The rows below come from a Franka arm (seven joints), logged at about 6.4 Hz.
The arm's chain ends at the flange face. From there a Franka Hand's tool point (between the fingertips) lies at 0.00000 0.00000 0.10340 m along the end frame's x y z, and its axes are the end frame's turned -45 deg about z.
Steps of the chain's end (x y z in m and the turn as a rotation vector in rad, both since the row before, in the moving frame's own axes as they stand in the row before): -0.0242, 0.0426, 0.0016, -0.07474, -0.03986, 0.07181; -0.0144, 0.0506, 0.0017, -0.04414, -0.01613, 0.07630; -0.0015, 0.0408, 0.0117, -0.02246, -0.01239, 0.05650; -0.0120, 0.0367, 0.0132, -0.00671, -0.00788, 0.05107
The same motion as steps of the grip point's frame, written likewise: -0.0557, 0.0153, 0.0012, -0.02466, -0.08103, 0.07181; -0.0504, 0.0275, 0.0016, -0.01981, -0.04262, 0.07630; -0.0325, 0.0285, 0.0117, -0.00712, -0.02464, 0.05650; -0.0355, 0.0174, 0.0132, 0.00083, -0.01032, 0.05107
